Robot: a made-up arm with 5 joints.
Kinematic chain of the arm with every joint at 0, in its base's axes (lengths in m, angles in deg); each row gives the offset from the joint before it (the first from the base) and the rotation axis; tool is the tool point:
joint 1: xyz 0 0 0.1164 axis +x
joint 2: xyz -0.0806 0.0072 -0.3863 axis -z
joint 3: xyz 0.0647 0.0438 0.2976 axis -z
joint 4: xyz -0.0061 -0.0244 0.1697 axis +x
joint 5: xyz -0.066 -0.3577 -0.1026 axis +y
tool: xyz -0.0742 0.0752 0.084
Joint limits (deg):
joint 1: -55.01..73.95
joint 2: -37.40..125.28
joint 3: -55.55..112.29
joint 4: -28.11..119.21
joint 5: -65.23..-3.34
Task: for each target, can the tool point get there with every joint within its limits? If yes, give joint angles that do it. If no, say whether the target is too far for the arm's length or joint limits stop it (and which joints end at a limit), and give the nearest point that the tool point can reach.
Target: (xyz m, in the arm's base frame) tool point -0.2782 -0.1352 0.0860
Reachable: yes | joints -22.26 -11.11 33.87 26.23 -14.36
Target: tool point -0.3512 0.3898 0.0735
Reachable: no: joint limits stop it (at a limit: joint 3, joint 4) | nearest point -0.3071 0.3275 0.0804 | short by 0.077 m
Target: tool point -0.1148 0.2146 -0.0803
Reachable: yes | joints -28.84 69.44 60.41 12.35 -42.84
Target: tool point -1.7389 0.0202 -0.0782
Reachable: no: too far | nearest point -0.4579 -0.0579 0.0959 | short by 1.295 m
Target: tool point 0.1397 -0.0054 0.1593
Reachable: no: joint limits stop it (at a limit: joint 1, joint 2, joint 5) | nearest point 0.2135 0.0278 0.1881 | short by 0.086 m
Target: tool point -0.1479 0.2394 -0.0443
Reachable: yes | joints 11.69 -14.49 55.73 85.76 -31.30
